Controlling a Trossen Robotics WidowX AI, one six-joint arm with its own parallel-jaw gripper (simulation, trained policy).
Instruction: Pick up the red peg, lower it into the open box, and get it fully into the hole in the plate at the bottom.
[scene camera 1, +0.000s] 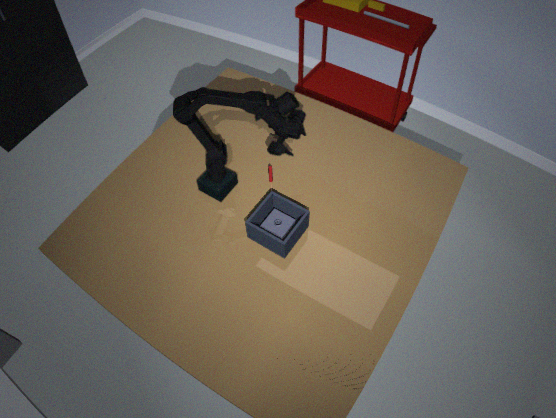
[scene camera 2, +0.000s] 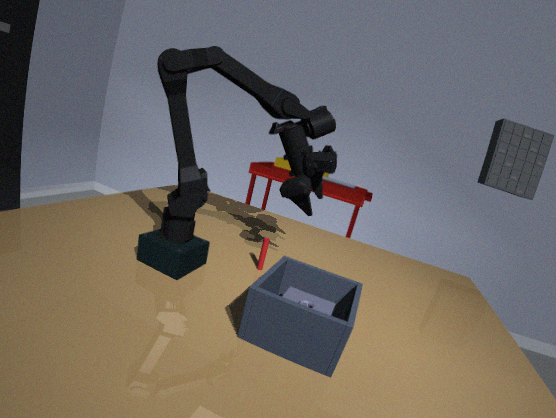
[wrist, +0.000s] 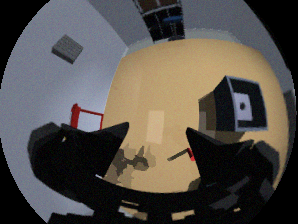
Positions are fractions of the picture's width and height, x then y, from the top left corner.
In view: my gripper (scene camera 2: 0.57, 0.49) and a grey box (wrist: 0.76, 0.49).
My gripper also shows in scene camera 1 (scene camera 1: 0.54, 0.35) and in the wrist view (wrist: 0.53, 0.57).
